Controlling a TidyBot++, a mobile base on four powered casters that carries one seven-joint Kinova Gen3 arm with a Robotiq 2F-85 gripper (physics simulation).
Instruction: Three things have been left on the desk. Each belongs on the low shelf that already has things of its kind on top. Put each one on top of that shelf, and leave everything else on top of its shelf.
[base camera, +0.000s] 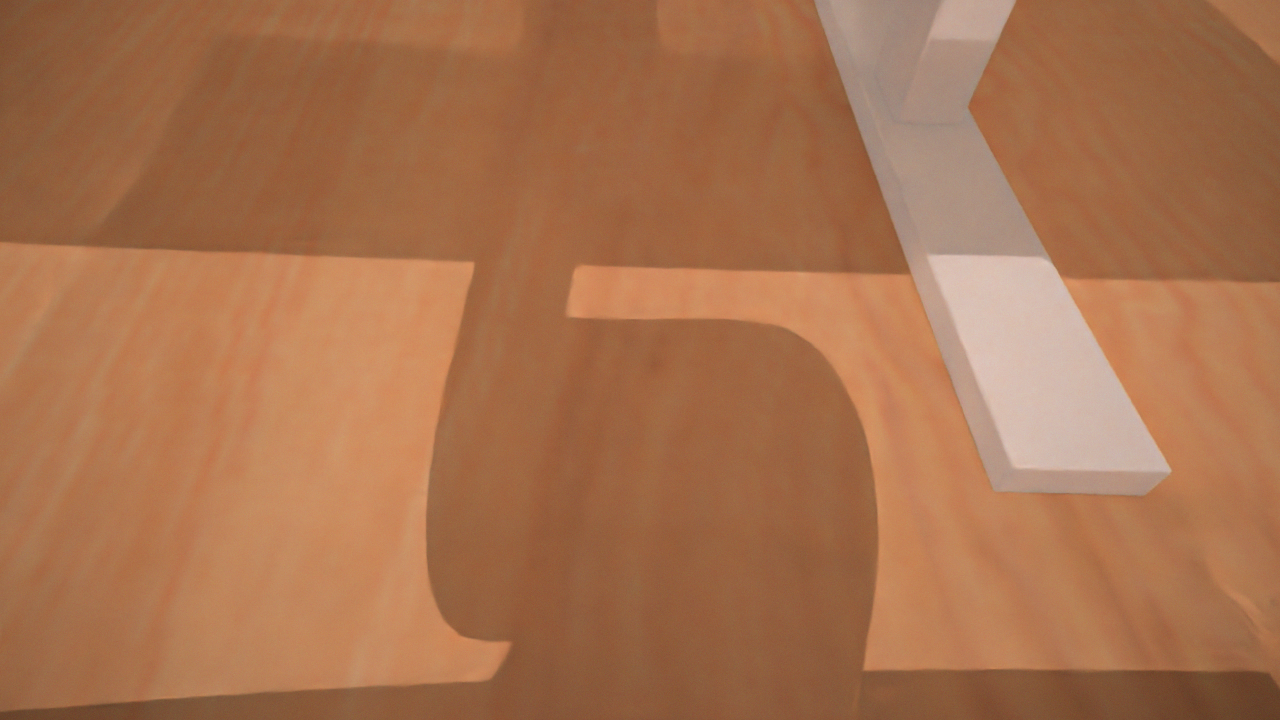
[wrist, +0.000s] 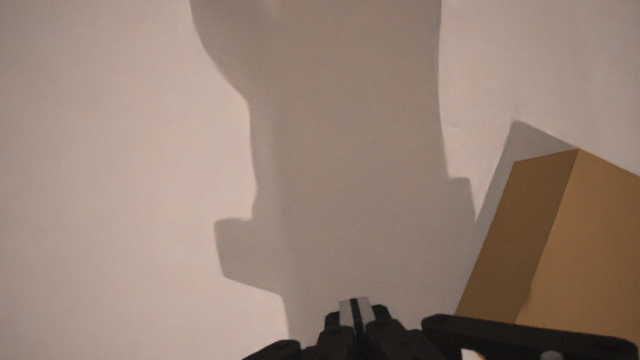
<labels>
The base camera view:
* white desk: 1047, 413
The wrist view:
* my gripper: 356, 318
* brown box: 554, 256
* white desk: 179, 179
</labels>
